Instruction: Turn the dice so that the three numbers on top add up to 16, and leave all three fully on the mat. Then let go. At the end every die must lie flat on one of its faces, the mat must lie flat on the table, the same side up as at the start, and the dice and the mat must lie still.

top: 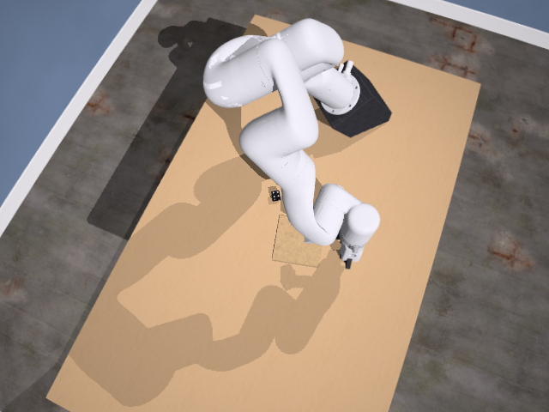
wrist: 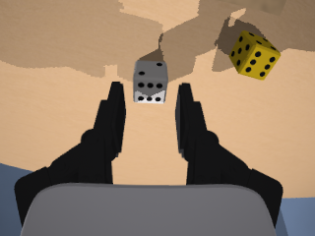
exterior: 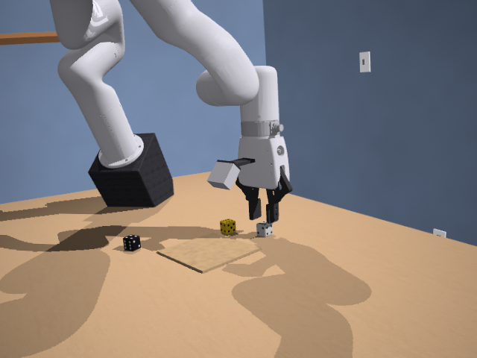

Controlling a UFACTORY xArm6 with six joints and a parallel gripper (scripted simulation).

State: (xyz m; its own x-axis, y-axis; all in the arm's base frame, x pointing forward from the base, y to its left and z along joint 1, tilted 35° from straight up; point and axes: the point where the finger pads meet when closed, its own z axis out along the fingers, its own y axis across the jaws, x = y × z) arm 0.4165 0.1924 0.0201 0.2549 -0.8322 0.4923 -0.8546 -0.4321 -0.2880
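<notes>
My hand is 40 mm above the white die. The rest, counted from my hand: tan mat 10 mm ahead, 140 mm to the right, 50 mm below; yellow die 60 mm behind, 50 mm to the right, 40 mm below; black die 90 mm behind, 250 mm to the right, 40 mm below.
</notes>
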